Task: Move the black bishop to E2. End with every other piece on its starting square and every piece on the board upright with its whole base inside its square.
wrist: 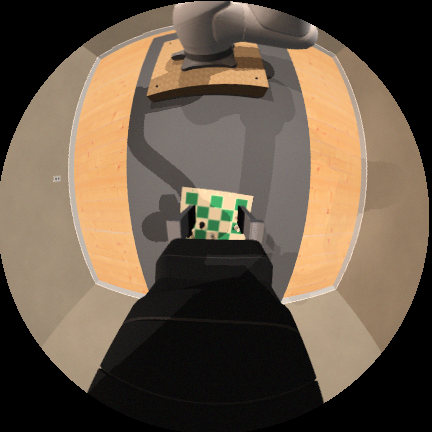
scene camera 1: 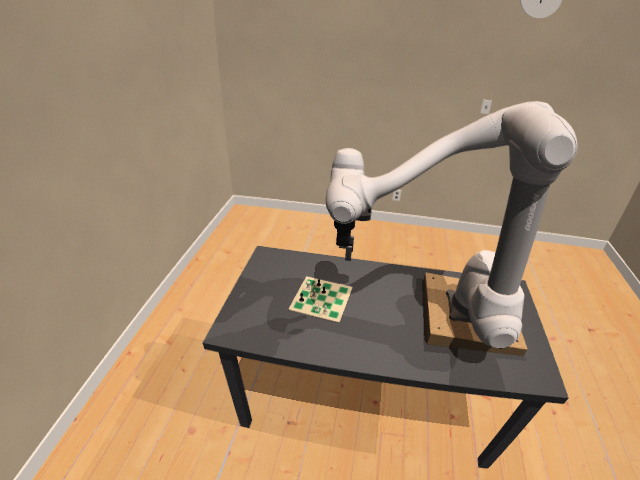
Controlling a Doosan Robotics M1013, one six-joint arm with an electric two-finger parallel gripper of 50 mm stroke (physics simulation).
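Places are measured from the arm's base along level axes (x ahead, y left, z up), in centimetres.
Pixels of known places: gripper, between the fingertips: [wrist: 216,213] [scene camera 1: 348,255]; arm's base, origin of its link: [wrist: 208,54].
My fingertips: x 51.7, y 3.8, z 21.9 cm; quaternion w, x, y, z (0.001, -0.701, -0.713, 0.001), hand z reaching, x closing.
Observation:
For each thing: its middle in the pictures, then the offset to it from my fingertips. Level surfaces: height alone.
- cream chessboard, middle of its body: [wrist: 212,224] [scene camera 1: 321,298] dx +10.3, dy -1.1, dz -25.9 cm
- third black piece, middle of its body: [scene camera 1: 301,296] dx +18.2, dy +2.3, dz -23.4 cm
- dark table, height of its surface: dz -26.2 cm
The green and cream chessboard [scene camera 1: 346,296] [wrist: 204,193] lies on the table. In the scene view, three small black pieces stand on it: one black piece [scene camera 1: 318,283] near the back edge, another black piece [scene camera 1: 323,290] close by, and a third black piece [scene camera 1: 301,297] near the left edge. Which is the bishop is too small to tell. In the wrist view, one black piece [wrist: 202,225] shows between the fingers, far below them; the body of the gripper hides the board's near part. My gripper [scene camera 1: 348,257] [wrist: 216,213] is open and empty, high above the board.
Pale pieces stand on the board, including one pale piece [scene camera 1: 308,284] at the back left and two at the front, one of them a pale piece [scene camera 1: 325,310]. The wooden base plate [scene camera 1: 436,338] [wrist: 210,90] carries the arm on the dark table [scene camera 1: 382,356] [wrist: 210,145].

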